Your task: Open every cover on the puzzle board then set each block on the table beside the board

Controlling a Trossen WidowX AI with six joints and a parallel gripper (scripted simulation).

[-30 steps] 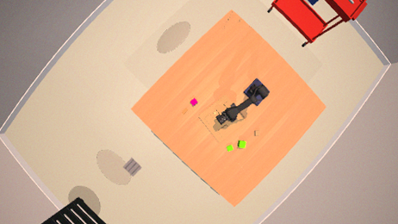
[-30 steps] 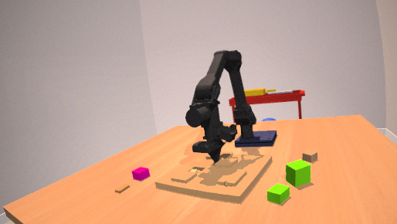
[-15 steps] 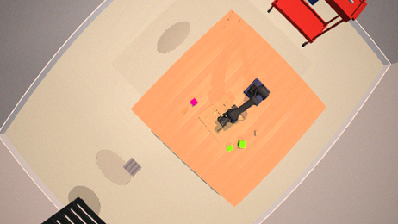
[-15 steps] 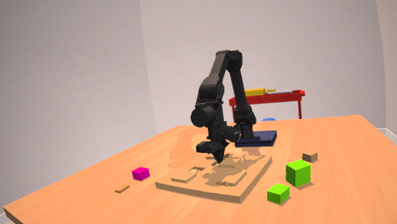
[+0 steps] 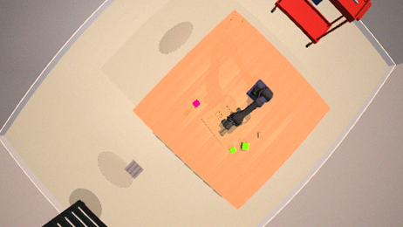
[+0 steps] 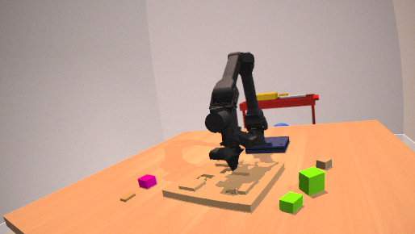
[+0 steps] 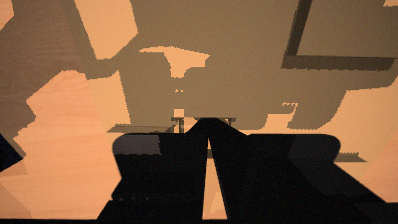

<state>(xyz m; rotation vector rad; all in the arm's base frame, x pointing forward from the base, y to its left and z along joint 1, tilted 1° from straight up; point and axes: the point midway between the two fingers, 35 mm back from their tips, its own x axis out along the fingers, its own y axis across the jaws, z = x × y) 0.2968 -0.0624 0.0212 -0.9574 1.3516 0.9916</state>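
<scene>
Now: the tan puzzle board 3 cm ahead of my gripper tip and 2 cm to the right of it. From my gripper tip the other things lie so: magenta block: 6 cm ahead, 30 cm to the right, 1 cm below; then small green block: 22 cm ahead, 18 cm to the left, 1 cm below; then large green block: 13 cm ahead, 24 cm to the left.
</scene>
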